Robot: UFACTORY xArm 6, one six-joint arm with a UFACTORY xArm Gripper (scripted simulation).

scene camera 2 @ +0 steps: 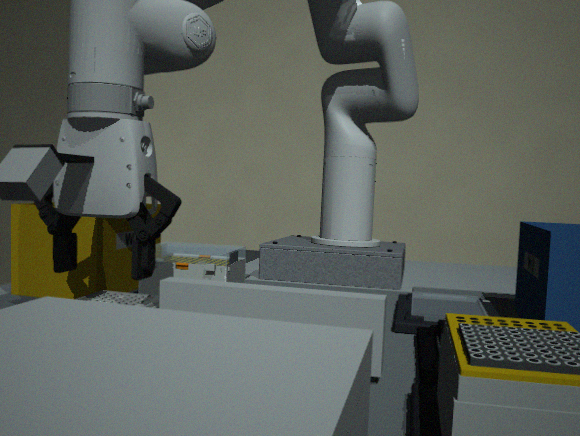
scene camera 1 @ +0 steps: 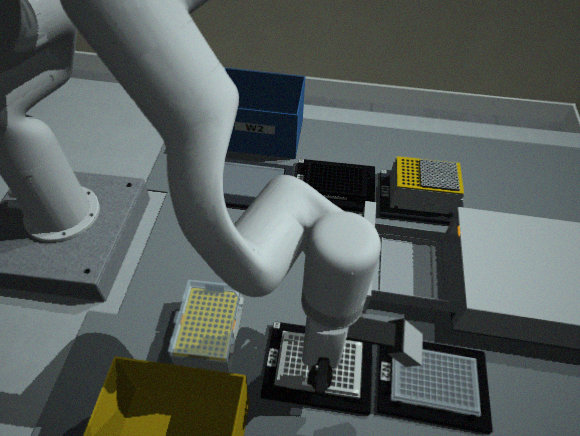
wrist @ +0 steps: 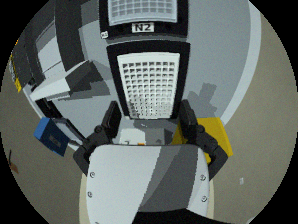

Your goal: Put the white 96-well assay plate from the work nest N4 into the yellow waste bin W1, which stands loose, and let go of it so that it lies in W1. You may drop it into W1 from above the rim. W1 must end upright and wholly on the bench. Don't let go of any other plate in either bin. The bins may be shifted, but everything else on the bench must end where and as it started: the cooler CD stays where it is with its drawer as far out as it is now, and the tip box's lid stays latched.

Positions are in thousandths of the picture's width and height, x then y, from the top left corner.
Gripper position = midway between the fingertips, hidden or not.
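My gripper: visible in scene camera 2 (177,630), scene camera 1 (554,811), the wrist view (502,480).
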